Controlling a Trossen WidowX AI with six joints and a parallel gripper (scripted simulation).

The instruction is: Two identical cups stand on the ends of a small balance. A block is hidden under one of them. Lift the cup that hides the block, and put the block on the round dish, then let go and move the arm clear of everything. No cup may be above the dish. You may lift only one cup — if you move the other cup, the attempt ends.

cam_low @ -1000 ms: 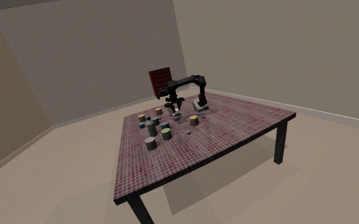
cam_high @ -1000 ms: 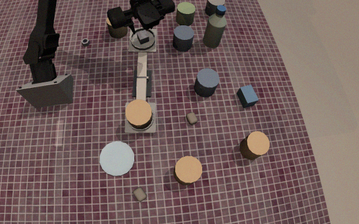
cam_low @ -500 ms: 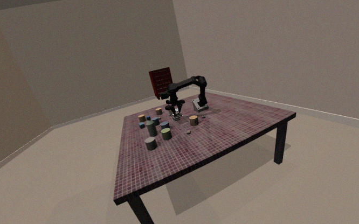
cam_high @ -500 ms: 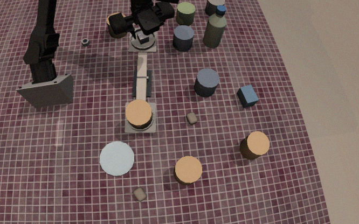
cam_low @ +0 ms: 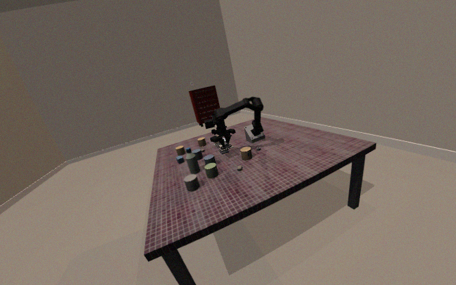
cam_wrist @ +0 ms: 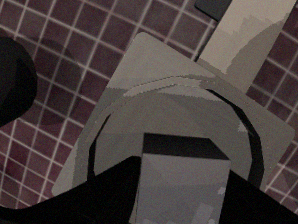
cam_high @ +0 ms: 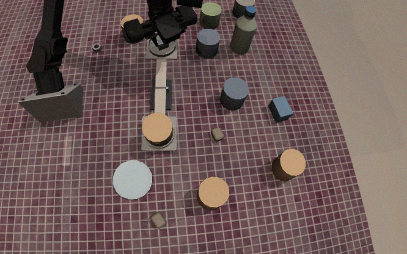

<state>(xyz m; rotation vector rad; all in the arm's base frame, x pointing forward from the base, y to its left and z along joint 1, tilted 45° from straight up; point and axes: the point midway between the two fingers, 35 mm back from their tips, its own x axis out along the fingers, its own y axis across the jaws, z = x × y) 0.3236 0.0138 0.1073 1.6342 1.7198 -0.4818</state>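
Now: gripper tip 35 cm to the left of the round pale dish, 14 cm past it and 8 cm above it. The rest, counted from my gripper tip: green cylinder: 18 cm ahead, 16 cm to the left, 4 cm below; nut: 21 cm behind, 9 cm to the left, 7 cm below; grey block: 1 cm above.
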